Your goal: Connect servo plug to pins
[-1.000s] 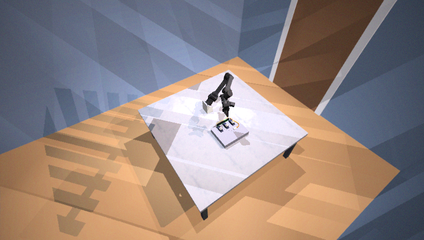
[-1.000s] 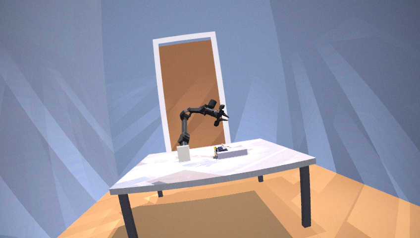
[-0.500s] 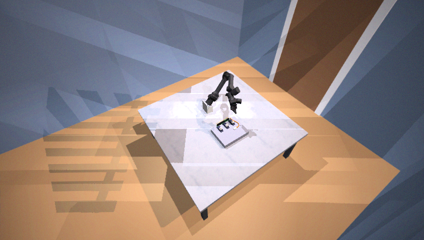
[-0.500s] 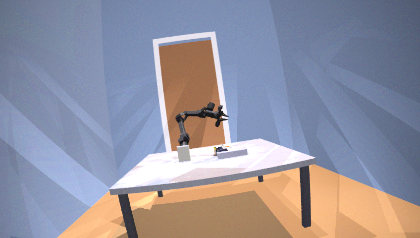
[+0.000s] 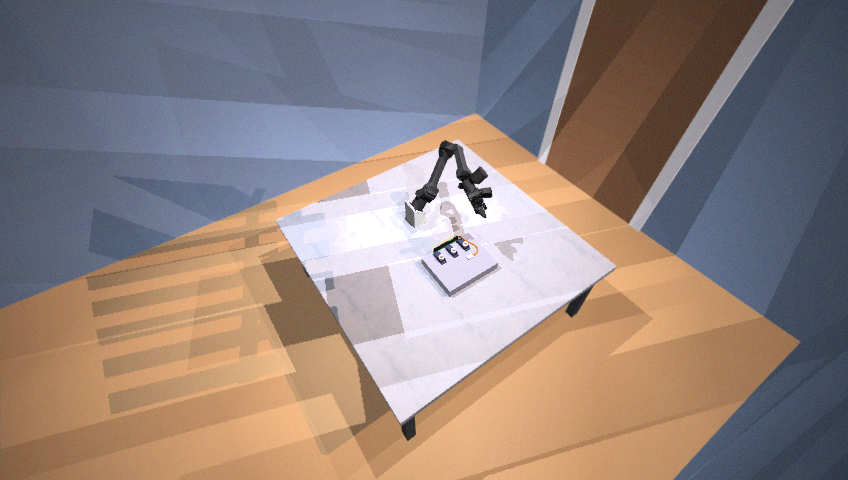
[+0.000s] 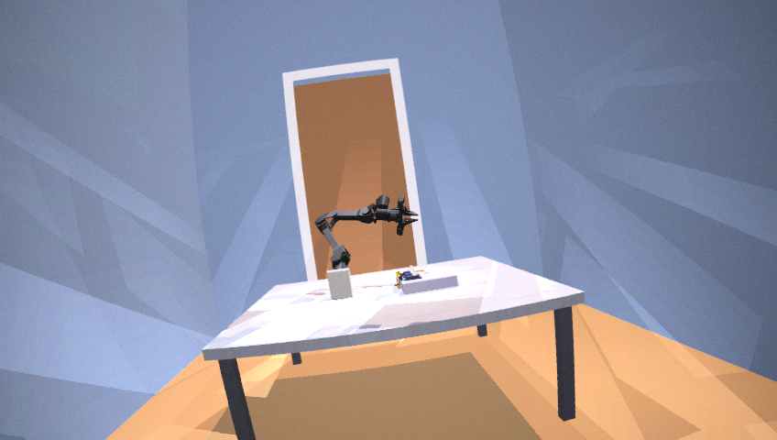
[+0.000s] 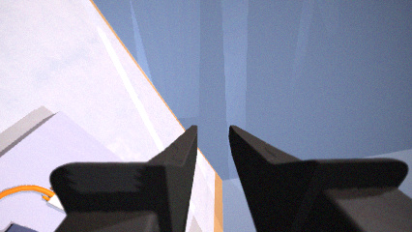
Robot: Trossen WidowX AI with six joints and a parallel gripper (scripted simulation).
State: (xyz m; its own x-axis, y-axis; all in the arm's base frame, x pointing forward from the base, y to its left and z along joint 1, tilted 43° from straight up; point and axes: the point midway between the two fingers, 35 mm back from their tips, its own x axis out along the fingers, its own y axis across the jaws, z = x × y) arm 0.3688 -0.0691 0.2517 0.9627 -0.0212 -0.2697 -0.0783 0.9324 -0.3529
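Now: the green marked band 24 cm below my gripper tip, 13 cm behind it and 8 cm to the right of it. Round my gripper tip: servo motor: 26 cm below, 11 cm to the right, 8 cm behind; then grey printed holder: 29 cm below, 11 cm to the right, 3 cm ahead.
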